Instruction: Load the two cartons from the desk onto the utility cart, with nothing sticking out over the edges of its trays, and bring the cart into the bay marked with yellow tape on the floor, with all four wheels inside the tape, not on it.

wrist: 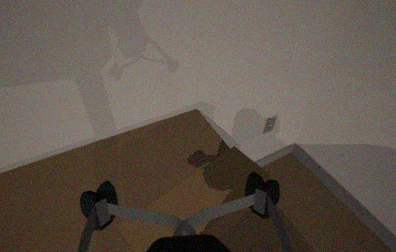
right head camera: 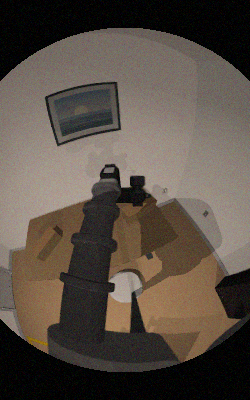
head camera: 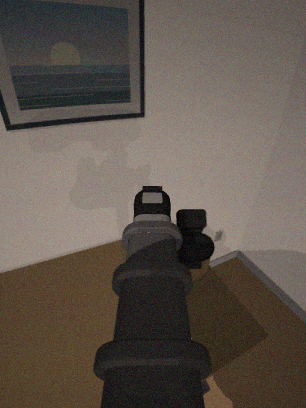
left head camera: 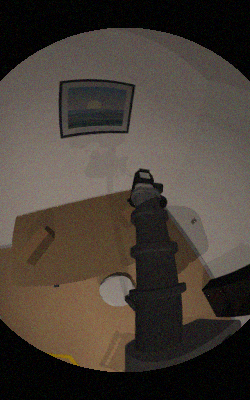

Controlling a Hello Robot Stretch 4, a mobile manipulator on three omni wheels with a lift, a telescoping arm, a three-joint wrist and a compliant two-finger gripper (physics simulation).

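Frame: origin at the robot's base, x ahead, y up, z right, level; metres.
Where they show: gripper, between the fingertips: (wrist: 182, 192); robot's base, origin of its link: (right head camera: 125, 285) (left head camera: 116, 289).
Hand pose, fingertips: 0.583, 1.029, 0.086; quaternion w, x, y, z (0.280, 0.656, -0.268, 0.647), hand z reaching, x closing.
Each offset is from my fingertips to the centre of the thing, as dx, dy, dz. Level surfaces: height alone.
My gripper (wrist: 182, 192) is open in the wrist view, its fingers spread above one brown carton @(+0.113, -0.277, +0.037) (wrist: 172, 206) near the desk's corner. That carton is partly in shadow, and the arm and wrist largely hide it in the head views. The other carton @(-0.333, -0.277, -0.783) (left head camera: 41, 248) (right head camera: 49, 243) lies at the left part of the brown desk @(dy -0.337) (left head camera: 75, 250) (right head camera: 75, 225) (wrist: 60, 185). A bit of yellow tape (left head camera: 64, 357) (right head camera: 37, 341) shows on the floor at the lower left. The utility cart cannot be made out in these views.
A round white seat (left head camera: 114, 291) (right head camera: 124, 287) stands at the desk's near side. A dark box-like thing (left head camera: 230, 294) (right head camera: 236, 295) is at the right. A framed picture (head camera: 70, 55) (left head camera: 96, 107) (right head camera: 84, 112) hangs on the wall behind the desk. Walls meet beyond the desk's right end.
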